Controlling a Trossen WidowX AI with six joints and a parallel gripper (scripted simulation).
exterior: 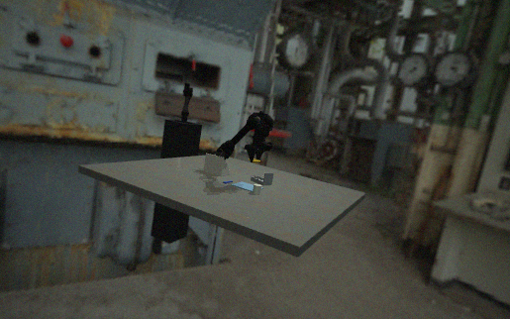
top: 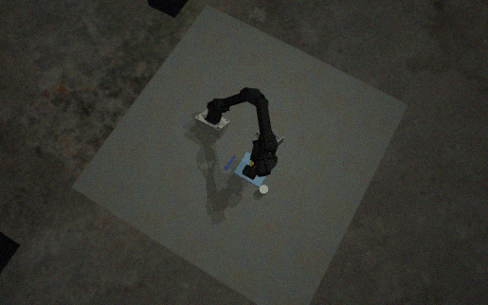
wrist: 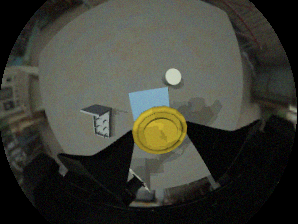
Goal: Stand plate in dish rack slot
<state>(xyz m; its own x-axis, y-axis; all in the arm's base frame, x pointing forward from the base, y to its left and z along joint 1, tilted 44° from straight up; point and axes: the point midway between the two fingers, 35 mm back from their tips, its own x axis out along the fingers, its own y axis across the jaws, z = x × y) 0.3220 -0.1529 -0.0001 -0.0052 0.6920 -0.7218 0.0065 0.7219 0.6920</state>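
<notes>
Now: gripper tip 30 mm past the grey dish rack, 200 mm to the right of it and 130 mm above it. The rest, counted from my gripper tip: white cup: 80 mm ahead, 70 mm to the right, 130 mm below; then yellow plate: 10 mm above; then light blue mat: 20 mm behind, 10 mm to the left, 160 mm below.
</notes>
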